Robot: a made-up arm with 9 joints. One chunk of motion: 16 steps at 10 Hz.
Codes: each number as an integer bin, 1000 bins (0 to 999) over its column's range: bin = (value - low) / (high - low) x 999, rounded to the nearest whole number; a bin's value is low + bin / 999 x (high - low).
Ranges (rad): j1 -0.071..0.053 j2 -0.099..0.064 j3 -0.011..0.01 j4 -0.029..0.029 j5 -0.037..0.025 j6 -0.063..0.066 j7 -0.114..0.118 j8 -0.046..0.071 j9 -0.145..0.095
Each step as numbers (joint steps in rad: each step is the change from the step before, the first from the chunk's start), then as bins.
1 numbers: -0.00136 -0.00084 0.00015 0.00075 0.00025 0.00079 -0.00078 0.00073 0.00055
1 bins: 561 602 530 512 600 494 488 399 606
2 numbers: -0.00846 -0.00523 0.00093 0.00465 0.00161 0.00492 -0.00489 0.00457 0.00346
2 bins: 504 575 568 580 622 526 470 432 618
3 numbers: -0.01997 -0.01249 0.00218 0.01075 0.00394 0.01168 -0.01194 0.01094 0.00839
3 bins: 411 530 627 685 660 578 439 486 638
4 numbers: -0.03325 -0.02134 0.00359 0.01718 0.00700 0.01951 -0.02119 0.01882 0.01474
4 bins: 304 476 694 795 709 639 400 553 665
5 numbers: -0.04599 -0.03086 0.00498 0.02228 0.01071 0.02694 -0.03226 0.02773 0.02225
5 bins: 201 418 760 883 769 697 352 630 696
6 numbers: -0.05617 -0.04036 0.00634 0.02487 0.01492 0.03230 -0.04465 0.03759 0.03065
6 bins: 119 359 825 928 837 738 299 714 731
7 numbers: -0.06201 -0.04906 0.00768 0.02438 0.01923 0.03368 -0.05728 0.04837 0.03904
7 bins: 72 306 889 919 906 749 244 806 766
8 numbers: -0.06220 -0.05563 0.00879 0.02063 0.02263 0.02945 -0.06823 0.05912 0.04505
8 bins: 71 266 941 855 961 716 197 898 791
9 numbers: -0.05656 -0.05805 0.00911 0.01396 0.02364 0.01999 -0.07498 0.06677 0.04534
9 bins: 116 251 957 740 977 643 168 963 792
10 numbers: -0.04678 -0.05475 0.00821 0.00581 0.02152 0.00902 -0.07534 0.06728 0.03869
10 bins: 195 271 914 600 943 558 166 967 765
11 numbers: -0.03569 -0.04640 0.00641 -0.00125 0.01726 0.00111 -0.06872 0.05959 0.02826
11 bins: 284 322 828 478 874 496 195 902 721
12 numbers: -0.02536 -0.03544 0.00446 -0.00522 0.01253 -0.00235 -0.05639 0.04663 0.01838
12 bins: 368 390 735 410 798 470 248 791 680
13 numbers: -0.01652 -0.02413 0.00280 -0.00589 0.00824 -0.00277 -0.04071 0.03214 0.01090
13 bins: 439 459 656 398 729 466 316 667 649
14 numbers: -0.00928 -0.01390 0.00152 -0.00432 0.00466 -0.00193 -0.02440 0.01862 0.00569
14 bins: 497 522 596 425 671 473 386 552 627
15 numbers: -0.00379 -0.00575 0.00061 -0.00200 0.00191 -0.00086 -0.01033 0.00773 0.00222
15 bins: 541 572 552 465 627 481 446 459 613
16 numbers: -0.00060 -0.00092 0.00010 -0.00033 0.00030 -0.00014 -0.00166 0.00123 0.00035
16 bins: 567 601 528 494 601 487 484 403 605
